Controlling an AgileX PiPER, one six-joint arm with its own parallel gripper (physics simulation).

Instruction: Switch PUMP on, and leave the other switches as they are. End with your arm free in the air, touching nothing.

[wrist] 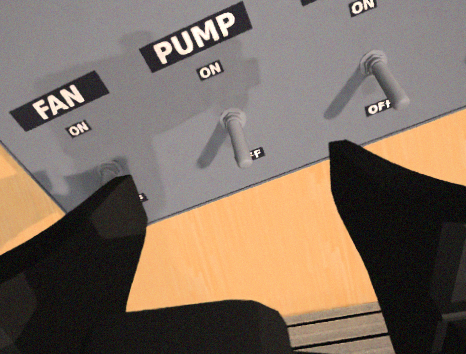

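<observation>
The PUMP switch (237,140) is a grey toggle lever below the black PUMP label (195,36). Its lever points down toward its partly covered OFF mark, away from the ON mark (209,70). My gripper (232,182) is open, with nothing between its fingertips; the PUMP lever shows between them in the wrist view, apart from both fingers. The FAN switch (110,170) below the FAN label (60,101) is mostly hidden behind the left finger, so its position cannot be told. A third switch (389,82), at the right, has its lever down over its OFF mark; its name label is cut off.
The switches stand on a grey panel (300,100), whose lower edge runs slantwise above a light wooden surface (235,250). A grey-brown slatted piece (340,327) shows at the bottom. Shadows fall across the panel around the FAN and PUMP labels.
</observation>
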